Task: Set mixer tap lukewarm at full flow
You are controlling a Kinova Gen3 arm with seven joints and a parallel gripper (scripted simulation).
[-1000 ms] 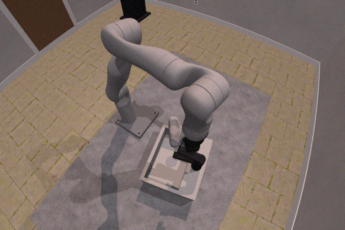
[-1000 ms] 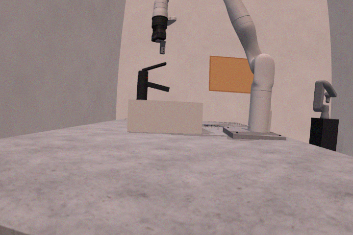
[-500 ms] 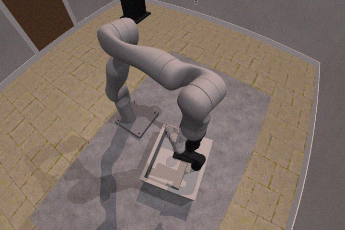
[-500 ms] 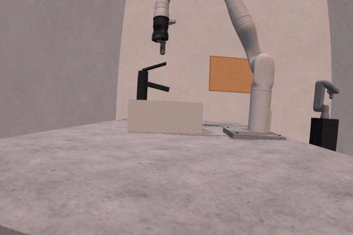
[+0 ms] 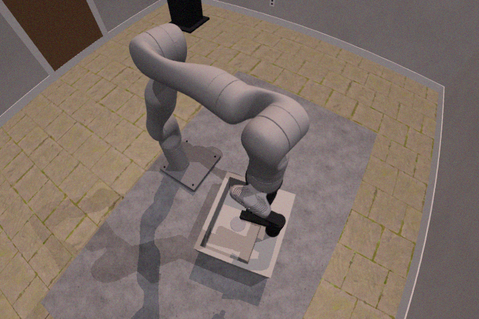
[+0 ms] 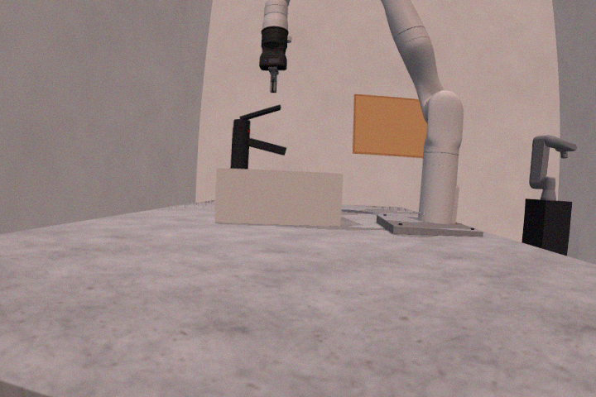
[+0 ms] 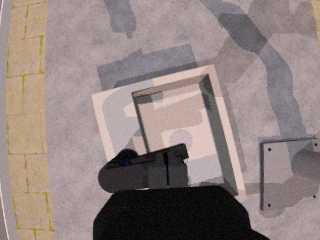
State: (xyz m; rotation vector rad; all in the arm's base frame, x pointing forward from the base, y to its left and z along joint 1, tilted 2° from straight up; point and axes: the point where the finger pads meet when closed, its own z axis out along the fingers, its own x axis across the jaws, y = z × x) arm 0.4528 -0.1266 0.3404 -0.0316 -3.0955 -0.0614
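Right now my hand is 9 cm above the lever, 3 cm to the right of it and 3 cm short of it. Round my hand: black mixer tap (14 cm below, 5 cm ahead, 3 cm to the left); sink basin (34 cm below, 4 cm behind, 2 cm to the left).
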